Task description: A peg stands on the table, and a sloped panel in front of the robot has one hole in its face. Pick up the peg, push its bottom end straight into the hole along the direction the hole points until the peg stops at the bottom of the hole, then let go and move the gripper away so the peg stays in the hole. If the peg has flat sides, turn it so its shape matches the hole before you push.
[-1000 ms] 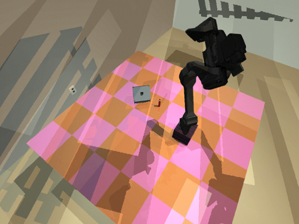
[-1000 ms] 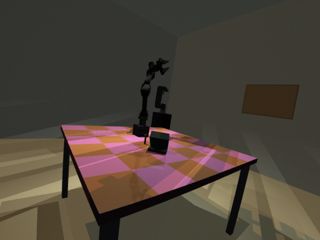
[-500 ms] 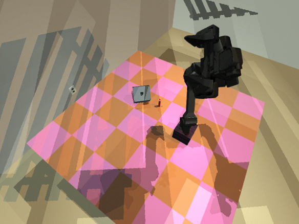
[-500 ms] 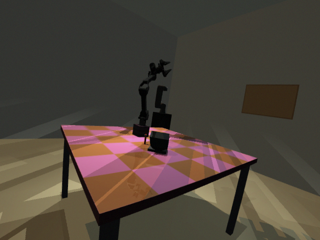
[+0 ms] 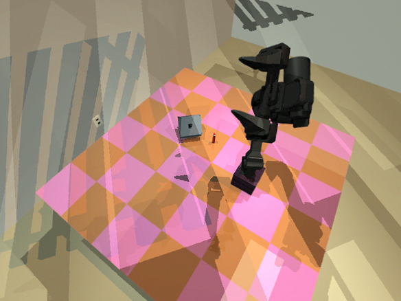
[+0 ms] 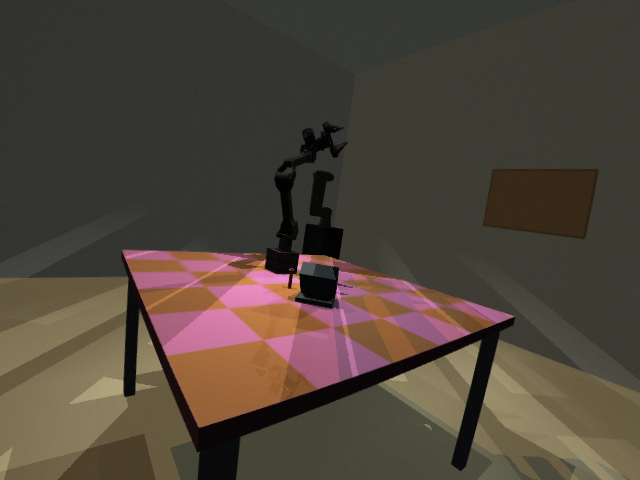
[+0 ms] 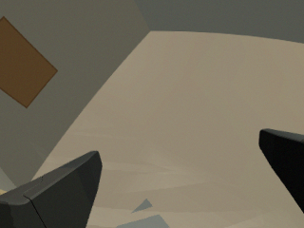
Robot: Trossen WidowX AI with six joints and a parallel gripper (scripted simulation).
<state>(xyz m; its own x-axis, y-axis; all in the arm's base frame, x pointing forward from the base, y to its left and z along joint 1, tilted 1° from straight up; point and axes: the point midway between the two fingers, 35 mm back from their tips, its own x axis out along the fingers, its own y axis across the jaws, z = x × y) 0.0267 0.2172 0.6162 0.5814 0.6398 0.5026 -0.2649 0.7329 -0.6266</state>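
My gripper tip is 20 cm short of the peg, 38 cm to the left of it and 68 cm above it. The rest, counted from my gripper tip: sloped panel: 36 cm ahead, 37 cm to the right, 66 cm below.
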